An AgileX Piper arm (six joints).
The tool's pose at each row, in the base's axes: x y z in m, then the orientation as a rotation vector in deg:
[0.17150 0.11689 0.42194 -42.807 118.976 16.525]
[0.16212 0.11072 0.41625 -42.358 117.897 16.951]
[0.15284 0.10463 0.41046 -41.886 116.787 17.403]
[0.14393 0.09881 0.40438 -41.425 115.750 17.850]
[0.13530 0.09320 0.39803 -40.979 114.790 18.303]
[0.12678 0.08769 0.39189 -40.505 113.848 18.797]
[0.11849 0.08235 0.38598 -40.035 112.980 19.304]
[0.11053 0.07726 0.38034 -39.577 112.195 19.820]
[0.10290 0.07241 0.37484 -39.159 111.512 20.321]
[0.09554 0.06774 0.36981 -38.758 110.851 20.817]
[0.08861 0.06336 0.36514 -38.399 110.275 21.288]
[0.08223 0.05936 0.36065 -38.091 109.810 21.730]
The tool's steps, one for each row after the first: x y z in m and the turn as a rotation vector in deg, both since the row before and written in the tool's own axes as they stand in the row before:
[0.01110 0.00121 -0.00582 0.008 -1.192 0.102]
[0.01098 0.00120 -0.00588 -0.001 -1.231 0.119]
[0.01085 0.00119 -0.00558 -0.012 -1.159 0.136]
[0.01078 0.00118 -0.00536 -0.033 -1.085 0.156]
[0.01042 0.00116 -0.00554 -0.054 -1.082 0.198]
[0.00998 0.00111 -0.00560 -0.073 -1.014 0.228]
[0.00945 0.00106 -0.00554 -0.094 -0.934 0.253]
[0.00904 0.00101 -0.00540 -0.111 -0.825 0.257]
[0.00841 0.00094 -0.00545 -0.119 -0.798 0.253]
[0.00778 0.00088 -0.00526 -0.128 -0.703 0.245]
[0.00727 0.00082 -0.00483 -0.139 -0.580 0.238]

